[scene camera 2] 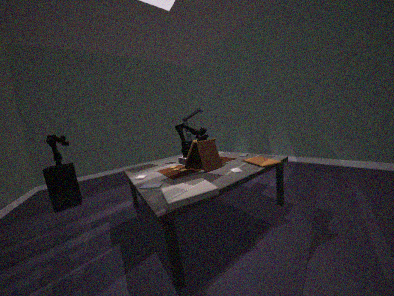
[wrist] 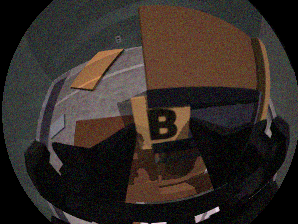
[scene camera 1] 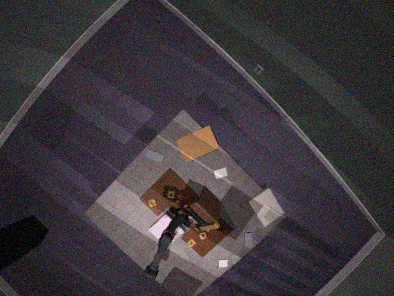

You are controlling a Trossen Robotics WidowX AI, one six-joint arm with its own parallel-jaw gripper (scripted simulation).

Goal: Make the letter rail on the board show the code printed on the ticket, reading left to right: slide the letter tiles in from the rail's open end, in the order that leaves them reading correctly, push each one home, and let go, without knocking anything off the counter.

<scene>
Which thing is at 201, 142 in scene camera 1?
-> An orange sheet.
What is my gripper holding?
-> A tan letter tile.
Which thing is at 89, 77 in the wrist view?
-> An orange sheet.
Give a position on a tan letter tile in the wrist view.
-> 154, 125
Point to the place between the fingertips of my gripper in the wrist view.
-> At 162, 124
</scene>
